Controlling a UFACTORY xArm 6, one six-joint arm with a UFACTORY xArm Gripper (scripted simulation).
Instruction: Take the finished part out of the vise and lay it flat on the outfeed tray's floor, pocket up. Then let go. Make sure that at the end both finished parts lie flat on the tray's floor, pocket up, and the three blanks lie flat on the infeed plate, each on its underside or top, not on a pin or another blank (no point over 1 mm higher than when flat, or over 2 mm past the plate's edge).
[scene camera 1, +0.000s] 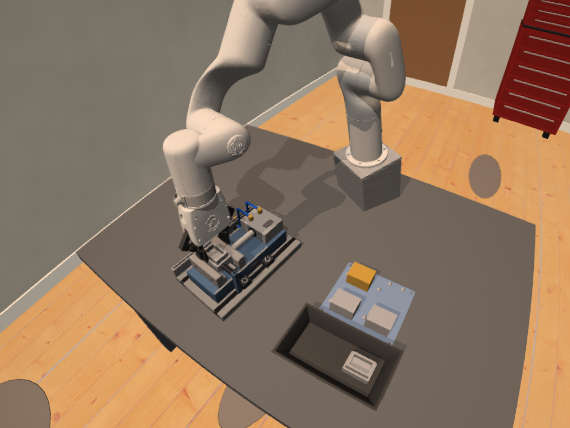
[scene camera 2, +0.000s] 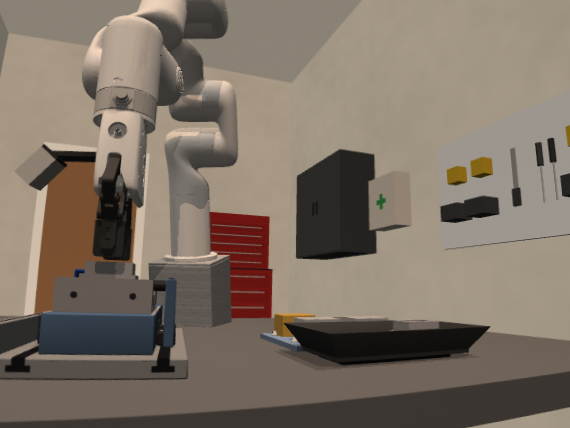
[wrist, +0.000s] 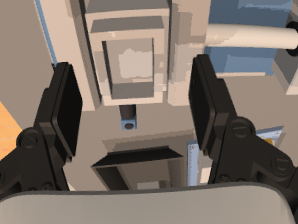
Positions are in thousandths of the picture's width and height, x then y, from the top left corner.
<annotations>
The gripper (wrist: 448, 346): 13 cm from the lens. A dark outfeed tray (wrist: 532, 766) is 46 cm from the lens.
</annotations>
